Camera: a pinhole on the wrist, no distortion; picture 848 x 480 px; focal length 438.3 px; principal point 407.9 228.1 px. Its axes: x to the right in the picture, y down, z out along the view. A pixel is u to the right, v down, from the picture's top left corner.
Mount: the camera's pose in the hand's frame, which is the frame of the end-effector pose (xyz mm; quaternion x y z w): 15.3 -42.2 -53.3 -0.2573 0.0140 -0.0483 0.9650
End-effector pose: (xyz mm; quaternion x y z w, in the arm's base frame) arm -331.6 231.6 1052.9 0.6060 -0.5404 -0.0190 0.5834
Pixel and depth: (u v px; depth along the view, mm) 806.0 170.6 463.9
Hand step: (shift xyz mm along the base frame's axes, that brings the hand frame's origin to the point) -117.7 -542.2 222.3
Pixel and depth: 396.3 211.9 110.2
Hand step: -27.4 -40.0 3.3
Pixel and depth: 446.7 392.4 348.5
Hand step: -240.7 -113.6 161.9
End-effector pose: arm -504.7 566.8 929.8 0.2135 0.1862 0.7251 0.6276
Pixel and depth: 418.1 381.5 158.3
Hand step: -42.7 19.8 94.8
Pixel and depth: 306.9 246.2 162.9
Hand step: 7.7 -19.6 96.0
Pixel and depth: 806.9 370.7 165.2
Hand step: -46.3 166.3 104.4
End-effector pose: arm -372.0 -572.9 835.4 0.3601 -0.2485 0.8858 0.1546
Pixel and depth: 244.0 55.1 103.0
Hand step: 56.4 -14.5 27.0
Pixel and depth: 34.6 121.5 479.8
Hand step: 436.0 -380.9 -53.4
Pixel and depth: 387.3 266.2 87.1
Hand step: -4.6 -15.2 20.5
